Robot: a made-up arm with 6 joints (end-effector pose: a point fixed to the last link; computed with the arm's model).
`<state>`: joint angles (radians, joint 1 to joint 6).
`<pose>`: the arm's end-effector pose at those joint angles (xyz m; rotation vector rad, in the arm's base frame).
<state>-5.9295 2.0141 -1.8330 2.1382 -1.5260 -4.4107</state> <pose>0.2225 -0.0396 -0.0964 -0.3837 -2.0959 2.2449</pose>
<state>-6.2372 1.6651 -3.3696 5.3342 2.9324 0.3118</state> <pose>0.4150 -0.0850 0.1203 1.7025 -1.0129 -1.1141</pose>
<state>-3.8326 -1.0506 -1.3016 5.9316 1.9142 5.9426</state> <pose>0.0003 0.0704 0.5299 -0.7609 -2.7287 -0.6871</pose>
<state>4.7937 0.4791 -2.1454 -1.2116 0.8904 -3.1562</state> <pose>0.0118 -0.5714 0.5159 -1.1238 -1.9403 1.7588</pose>
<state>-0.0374 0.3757 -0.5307 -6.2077 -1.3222 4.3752</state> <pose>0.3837 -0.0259 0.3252 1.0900 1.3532 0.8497</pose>
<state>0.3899 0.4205 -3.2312 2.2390 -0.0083 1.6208</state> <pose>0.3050 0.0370 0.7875 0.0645 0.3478 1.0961</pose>
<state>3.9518 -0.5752 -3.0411 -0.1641 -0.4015 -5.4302</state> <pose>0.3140 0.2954 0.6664 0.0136 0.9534 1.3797</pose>
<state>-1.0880 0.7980 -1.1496 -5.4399 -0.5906 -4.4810</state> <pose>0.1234 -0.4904 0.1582 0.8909 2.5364 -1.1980</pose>
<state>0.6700 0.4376 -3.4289 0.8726 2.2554 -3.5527</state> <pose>0.1242 0.2612 0.6641 -1.9944 1.4259 0.6640</pose>
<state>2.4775 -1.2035 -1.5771 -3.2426 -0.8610 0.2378</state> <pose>0.0587 -0.0246 0.5446 -1.4105 0.7214 2.1817</pose>
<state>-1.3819 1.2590 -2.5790 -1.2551 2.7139 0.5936</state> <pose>-0.0547 -0.4635 0.2118 0.3475 -1.7549 -1.8229</pose>
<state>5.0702 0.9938 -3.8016 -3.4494 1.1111 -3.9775</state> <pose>0.1195 -0.2576 0.7200 -0.7371 0.3587 0.7964</pose>
